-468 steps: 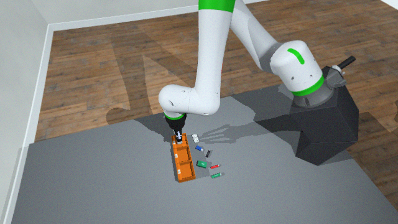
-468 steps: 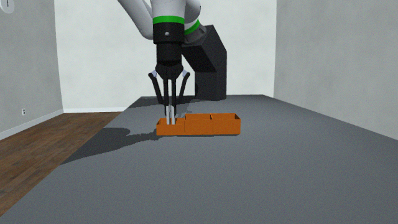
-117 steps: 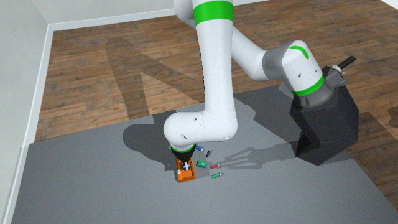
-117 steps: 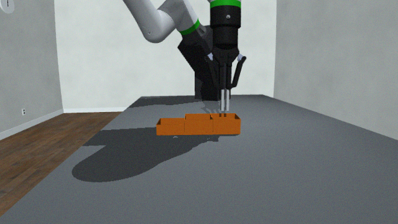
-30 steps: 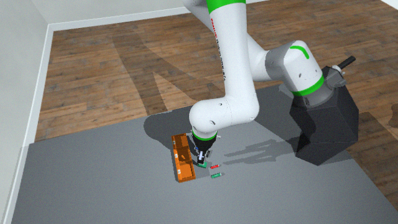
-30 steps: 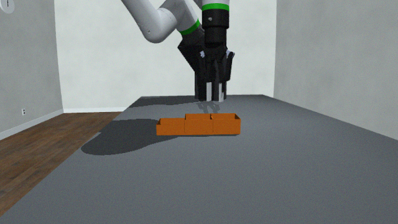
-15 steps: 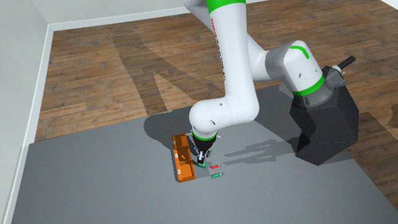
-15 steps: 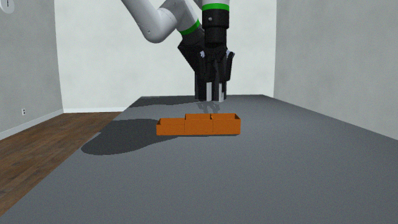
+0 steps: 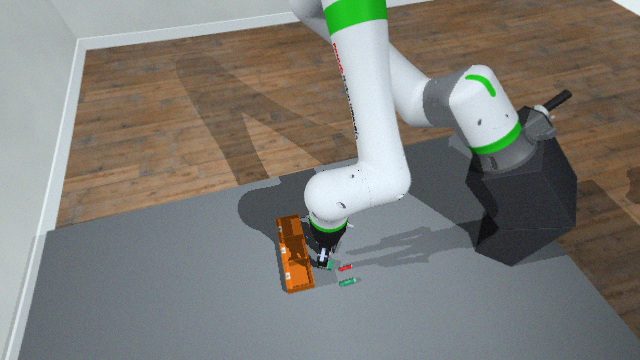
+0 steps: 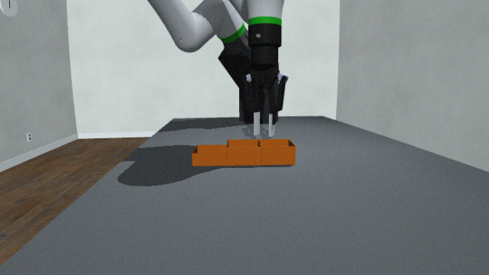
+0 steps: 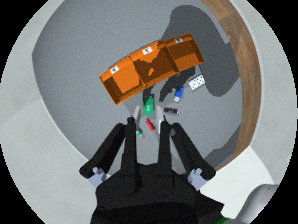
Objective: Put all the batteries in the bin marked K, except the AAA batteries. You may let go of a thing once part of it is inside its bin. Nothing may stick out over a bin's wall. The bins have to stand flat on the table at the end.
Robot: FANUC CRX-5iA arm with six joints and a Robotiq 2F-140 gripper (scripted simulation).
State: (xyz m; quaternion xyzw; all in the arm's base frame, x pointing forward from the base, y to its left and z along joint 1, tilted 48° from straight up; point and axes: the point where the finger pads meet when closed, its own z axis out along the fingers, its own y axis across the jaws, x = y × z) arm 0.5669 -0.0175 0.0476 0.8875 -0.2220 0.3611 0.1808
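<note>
Right now the green block is 70 mm below my hand, 10 mm to the right of it and 10 mm ahead of it. From my hand the other things lie so: red battery: 70 mm below, 60 mm behind, 40 mm to the left; then dark battery: 70 mm below, 60 mm behind, 40 mm to the right; then blue-and-white item: 80 mm to the right, 80 mm below, 30 mm behind.
</note>
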